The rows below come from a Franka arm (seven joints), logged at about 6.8 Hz.
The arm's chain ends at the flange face. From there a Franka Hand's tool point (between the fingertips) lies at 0.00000 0.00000 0.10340 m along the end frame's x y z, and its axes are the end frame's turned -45 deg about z.
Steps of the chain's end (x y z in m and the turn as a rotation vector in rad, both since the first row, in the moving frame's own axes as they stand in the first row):
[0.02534, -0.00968, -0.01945, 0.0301, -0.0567, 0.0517]
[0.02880, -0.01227, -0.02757, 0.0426, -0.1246, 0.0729]
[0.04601, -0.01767, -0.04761, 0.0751, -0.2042, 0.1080]
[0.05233, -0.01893, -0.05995, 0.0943, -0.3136, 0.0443]
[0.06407, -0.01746, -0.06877, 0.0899, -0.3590, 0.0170]
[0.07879, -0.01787, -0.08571, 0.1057, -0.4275, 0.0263]
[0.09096, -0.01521, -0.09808, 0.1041, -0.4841, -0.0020]
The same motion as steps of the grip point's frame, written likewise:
[0.02298, 0.00468, -0.01966, 0.0614, -0.0188, 0.0517]
[0.02351, -0.00071, -0.02846, 0.1182, -0.0580, 0.0729]
[0.03678, -0.00069, -0.05005, 0.1975, -0.0913, 0.1080]
[0.03530, -0.00602, -0.06544, 0.2884, -0.1551, 0.0443]
[0.03870, 0.00072, -0.07577, 0.3174, -0.1903, 0.0170]
[0.04608, 0.00504, -0.09557, 0.3770, -0.2275, 0.0263]
[0.04837, 0.01232, -0.11050, 0.4159, -0.2687, -0.0020]

